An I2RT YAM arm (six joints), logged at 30 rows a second.
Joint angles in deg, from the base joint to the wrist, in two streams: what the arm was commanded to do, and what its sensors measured. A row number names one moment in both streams.
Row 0, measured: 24.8, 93.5, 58.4, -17.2, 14.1, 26.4
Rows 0 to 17, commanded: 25.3, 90.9, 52.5, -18.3, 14.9, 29.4; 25.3, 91.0, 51.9, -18.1, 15.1, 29.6; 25.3, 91.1, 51.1, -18.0, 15.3, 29.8; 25.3, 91.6, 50.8, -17.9, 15.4, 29.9; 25.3, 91.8, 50.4, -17.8, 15.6, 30.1; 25.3, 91.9, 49.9, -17.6, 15.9, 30.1; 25.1, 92.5, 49.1, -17.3, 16.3, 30.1; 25.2, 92.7, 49.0, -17.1, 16.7, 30.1; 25.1, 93.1, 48.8, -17.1, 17.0, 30.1; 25.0, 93.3, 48.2, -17.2, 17.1, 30.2; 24.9, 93.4, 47.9, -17.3, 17.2, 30.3; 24.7, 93.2, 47.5, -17.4, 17.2, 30.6; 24.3, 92.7, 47.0, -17.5, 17.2, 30.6; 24.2, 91.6, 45.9, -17.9, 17.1, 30.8; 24.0, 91.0, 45.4, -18.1, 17.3, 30.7; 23.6, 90.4, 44.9, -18.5, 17.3, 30.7; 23.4, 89.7, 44.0, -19.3, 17.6, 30.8; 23.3, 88.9, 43.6, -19.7, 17.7, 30.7
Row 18, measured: 24.5, 91.2, 47.7, -15.7, 15.5, 29.7
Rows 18 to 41, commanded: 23.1, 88.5, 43.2, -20.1, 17.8, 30.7; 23.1, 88.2, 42.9, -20.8, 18.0, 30.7; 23.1, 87.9, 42.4, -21.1, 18.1, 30.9; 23.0, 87.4, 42.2, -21.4, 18.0, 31.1; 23.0, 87.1, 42.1, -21.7, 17.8, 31.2; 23.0, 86.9, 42.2, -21.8, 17.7, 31.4; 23.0, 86.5, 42.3, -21.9, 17.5, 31.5; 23.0, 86.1, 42.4, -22.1, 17.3, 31.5; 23.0, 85.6, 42.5, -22.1, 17.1, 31.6; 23.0, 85.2, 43.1, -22.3, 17.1, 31.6; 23.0, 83.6, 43.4, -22.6, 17.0, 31.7; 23.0, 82.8, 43.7, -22.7, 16.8, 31.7; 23.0, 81.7, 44.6, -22.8, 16.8, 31.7; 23.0, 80.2, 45.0, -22.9, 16.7, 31.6; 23.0, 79.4, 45.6, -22.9, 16.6, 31.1; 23.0, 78.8, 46.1, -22.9, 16.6, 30.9; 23.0, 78.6, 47.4, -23.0, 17.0, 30.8; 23.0, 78.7, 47.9, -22.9, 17.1, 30.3; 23.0, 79.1, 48.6, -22.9, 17.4, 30.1; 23.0, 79.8, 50.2, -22.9, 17.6, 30.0; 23.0, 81.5, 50.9, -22.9, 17.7, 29.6; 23.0, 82.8, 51.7, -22.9, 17.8, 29.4; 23.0, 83.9, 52.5, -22.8, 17.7, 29.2; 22.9, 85.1, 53.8, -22.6, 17.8, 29.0
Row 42, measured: 23.5, 80.6, 49.2, -22.1, 15.9, 30.3
